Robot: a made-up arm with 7 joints. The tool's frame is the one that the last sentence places.
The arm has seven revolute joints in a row. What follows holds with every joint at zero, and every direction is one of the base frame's.
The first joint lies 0.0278 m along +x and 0.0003 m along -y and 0.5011 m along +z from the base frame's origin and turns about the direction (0, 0.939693, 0.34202).
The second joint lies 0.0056 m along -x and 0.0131 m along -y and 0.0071 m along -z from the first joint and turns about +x.
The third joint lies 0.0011 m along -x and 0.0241 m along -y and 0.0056 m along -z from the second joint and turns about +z.
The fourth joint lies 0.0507 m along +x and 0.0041 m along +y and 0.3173 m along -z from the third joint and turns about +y.
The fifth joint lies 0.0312 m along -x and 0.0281 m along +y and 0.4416 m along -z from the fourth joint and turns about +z.
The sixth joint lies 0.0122 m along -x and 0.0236 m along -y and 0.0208 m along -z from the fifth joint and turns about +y.
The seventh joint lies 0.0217 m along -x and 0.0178 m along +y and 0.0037 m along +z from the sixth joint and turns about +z.
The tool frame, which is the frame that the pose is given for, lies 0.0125 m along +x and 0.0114 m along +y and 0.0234 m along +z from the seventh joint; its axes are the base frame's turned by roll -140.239, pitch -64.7 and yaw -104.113 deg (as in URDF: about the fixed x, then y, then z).
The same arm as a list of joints. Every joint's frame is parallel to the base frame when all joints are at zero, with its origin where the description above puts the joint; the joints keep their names.
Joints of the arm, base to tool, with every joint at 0 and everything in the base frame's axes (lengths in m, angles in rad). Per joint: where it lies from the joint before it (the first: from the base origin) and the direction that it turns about. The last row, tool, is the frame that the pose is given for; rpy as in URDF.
joint 1: axis 0 0.9397 0.342 xyz 0.0278 -0.0003 0.5011
joint 2: axis 1 0 0 xyz -0.0056 -0.0131 -0.0071
joint 3: axis 0 0 1 xyz -0.0011 -0.0241 -0.0056
joint 4: axis 0 1 0 xyz 0.0507 0.0041 -0.3173
joint 5: axis 0 0 1 xyz -0.0312 0.0281 -0.4416
joint 6: axis 0 1 0 xyz -0.0122 -0.0236 -0.0208
joint 7: axis 0 0 1 xyz -0.0217 0.0178 0.0037
tool: xyz 0.0125 0.0114 0.0234 rpy -2.4476 -1.1292 -1.8171

